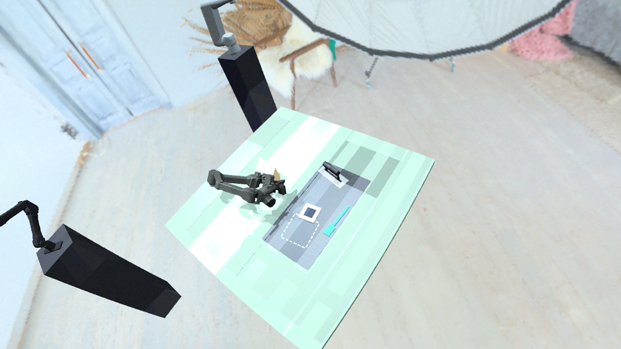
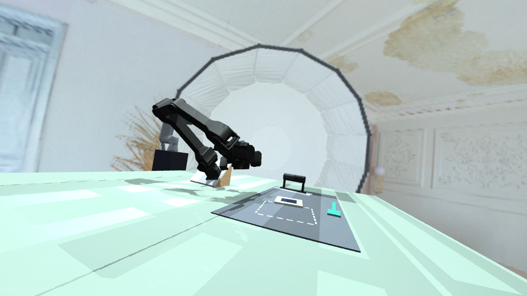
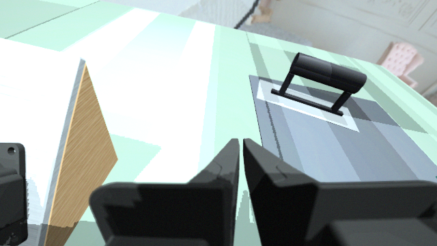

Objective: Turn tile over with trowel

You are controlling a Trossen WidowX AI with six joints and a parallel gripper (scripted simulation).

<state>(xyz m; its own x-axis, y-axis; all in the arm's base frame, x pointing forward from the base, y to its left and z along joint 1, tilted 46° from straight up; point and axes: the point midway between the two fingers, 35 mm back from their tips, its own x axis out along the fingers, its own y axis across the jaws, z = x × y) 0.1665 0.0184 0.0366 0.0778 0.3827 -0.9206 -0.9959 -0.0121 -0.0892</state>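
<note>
Now: gripper tip 24 cm short of the grey mat, 4 cm to the left of it and 12 cm above it. Also, from my gripper tip: white tile 21 cm ahead, 8 cm to the right, 10 cm below; teal trowel 37 cm ahead, 7 cm to the right, 10 cm below.
</note>
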